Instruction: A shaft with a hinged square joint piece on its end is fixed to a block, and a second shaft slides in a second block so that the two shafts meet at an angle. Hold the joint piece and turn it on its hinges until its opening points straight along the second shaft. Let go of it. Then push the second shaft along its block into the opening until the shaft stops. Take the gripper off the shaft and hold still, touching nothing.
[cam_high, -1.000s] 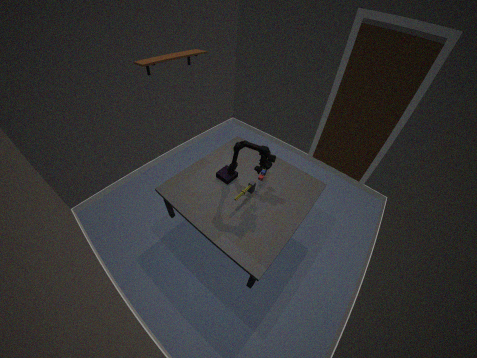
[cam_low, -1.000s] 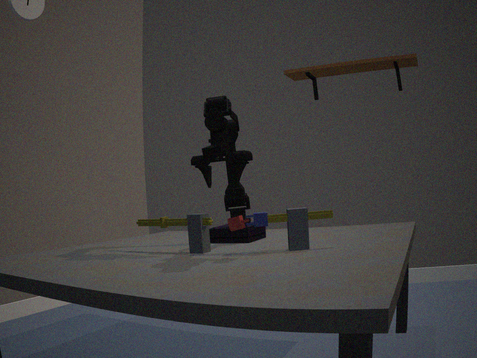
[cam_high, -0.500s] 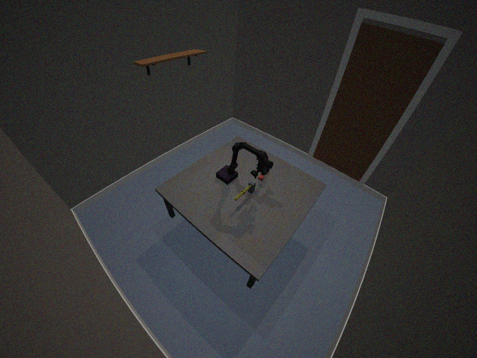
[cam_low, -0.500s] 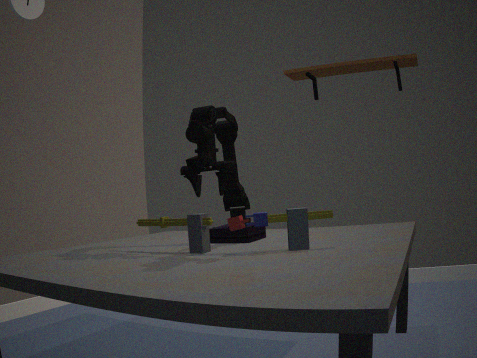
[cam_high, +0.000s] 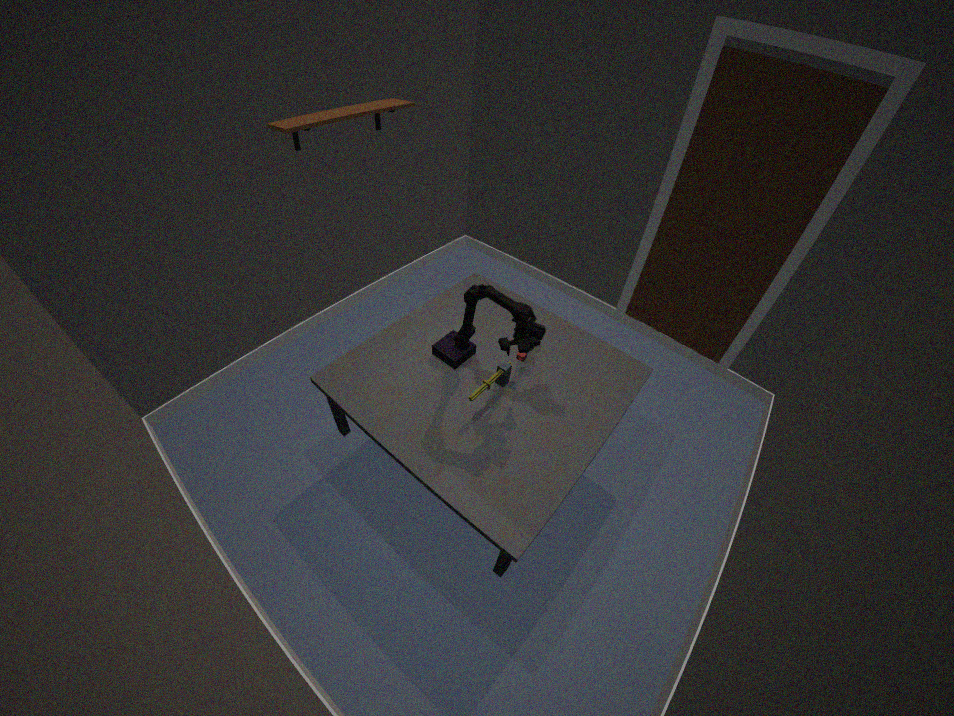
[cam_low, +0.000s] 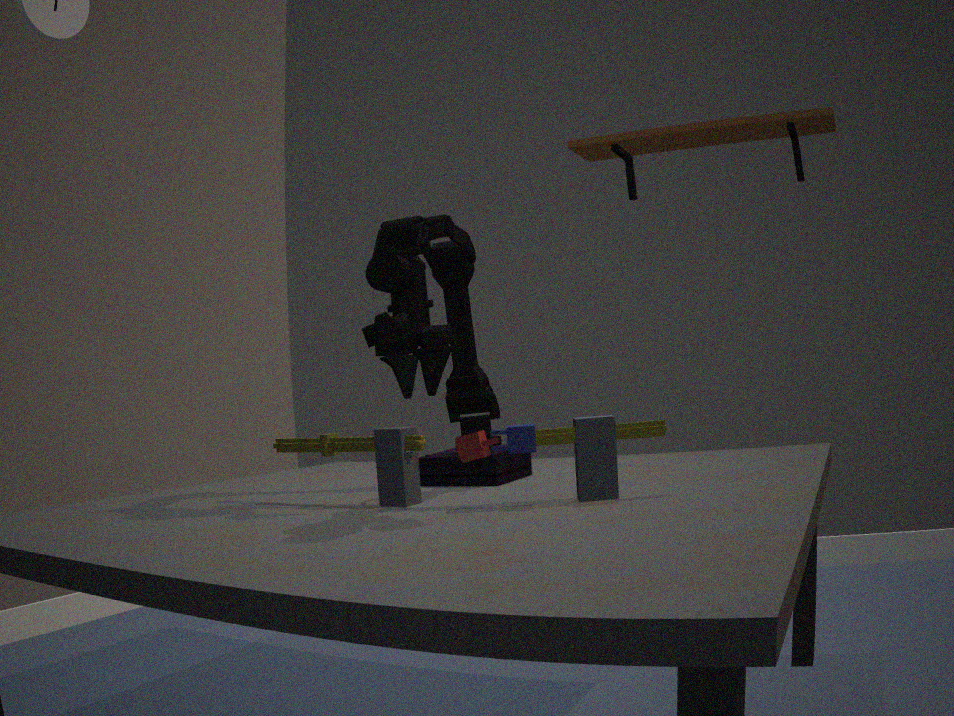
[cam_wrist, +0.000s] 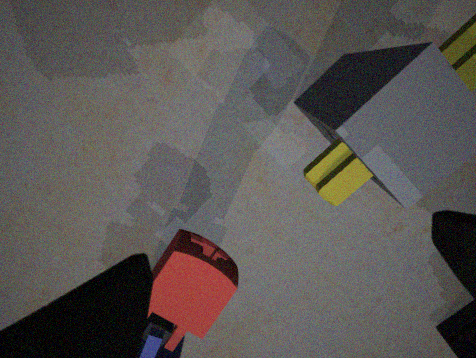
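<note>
Now: gripper tip 80 mm to the right of the red joint piece, 80 mm above it and 10 mm past it.
</note>
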